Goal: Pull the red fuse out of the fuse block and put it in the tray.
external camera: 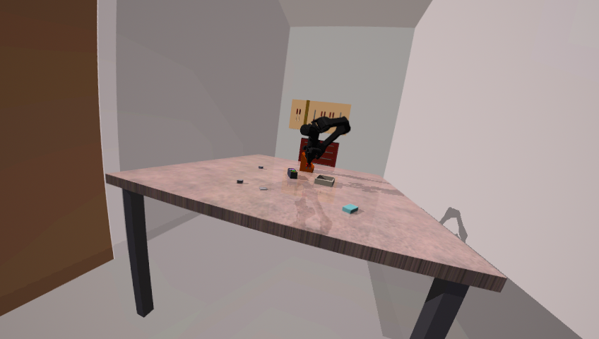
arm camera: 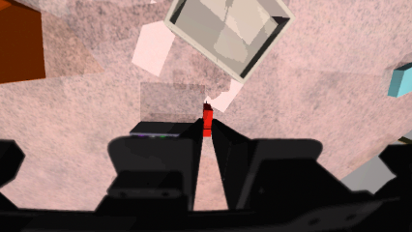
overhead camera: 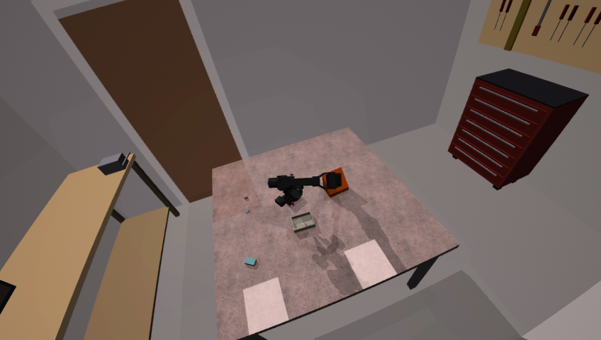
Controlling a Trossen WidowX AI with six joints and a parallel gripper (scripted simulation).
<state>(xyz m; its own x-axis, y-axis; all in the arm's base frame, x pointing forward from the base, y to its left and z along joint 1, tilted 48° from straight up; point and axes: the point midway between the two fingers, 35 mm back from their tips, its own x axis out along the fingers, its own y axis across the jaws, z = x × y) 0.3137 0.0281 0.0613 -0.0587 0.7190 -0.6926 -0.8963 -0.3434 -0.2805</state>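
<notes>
Right now the grey tray is 2 cm behind my gripper tip, 11 cm to the left of it and 9 cm below it. From my gripper tip the other things lie so: teal block 33 cm ahead, 23 cm to the left, 9 cm below; red fuse 1 cm below.
</notes>
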